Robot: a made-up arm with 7 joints.
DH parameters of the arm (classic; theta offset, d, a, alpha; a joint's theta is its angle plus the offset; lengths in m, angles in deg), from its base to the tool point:
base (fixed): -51.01 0 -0.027 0
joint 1: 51.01 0.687 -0.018 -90
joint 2: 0 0.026 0.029 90
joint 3: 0 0.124 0.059 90
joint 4: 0 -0.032 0.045 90
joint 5: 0 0.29 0.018 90
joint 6: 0 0 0.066 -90
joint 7: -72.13 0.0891 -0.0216 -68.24
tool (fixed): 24.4 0.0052 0 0
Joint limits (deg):
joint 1: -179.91..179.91
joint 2: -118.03..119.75
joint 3: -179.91..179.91
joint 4: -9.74..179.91
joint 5: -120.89..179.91
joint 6: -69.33..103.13
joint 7: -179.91..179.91
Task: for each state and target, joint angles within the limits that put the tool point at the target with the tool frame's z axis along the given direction. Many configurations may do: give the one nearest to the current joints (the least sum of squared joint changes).
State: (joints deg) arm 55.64 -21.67 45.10 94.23 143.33 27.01 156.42
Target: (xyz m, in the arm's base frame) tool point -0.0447 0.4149 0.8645 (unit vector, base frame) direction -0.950 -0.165 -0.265
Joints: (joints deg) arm 51.12 -43.09 31.93 48.87 118.52 49.46 137.19
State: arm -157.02 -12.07 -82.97 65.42 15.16 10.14 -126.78
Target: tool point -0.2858 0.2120 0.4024 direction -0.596 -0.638 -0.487
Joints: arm -171.48 36.29 -38.21 49.13 33.07 30.04 -118.26
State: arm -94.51 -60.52 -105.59 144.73 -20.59 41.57 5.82
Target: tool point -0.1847 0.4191 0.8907 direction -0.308 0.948 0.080
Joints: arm -119.61 -33.28 -106.70 117.91 -25.53 75.55 -2.23
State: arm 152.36 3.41 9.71 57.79 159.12 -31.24 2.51
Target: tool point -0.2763 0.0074 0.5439 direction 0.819 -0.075 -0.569
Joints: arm 160.84 -4.26 14.63 44.57 161.95 -37.86 2.27
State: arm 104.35 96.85 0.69 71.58 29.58 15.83 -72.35
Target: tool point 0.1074 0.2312 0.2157 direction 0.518 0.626 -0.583
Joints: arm 70.12 89.65 -7.62 99.77 44.64 28.15 -37.73
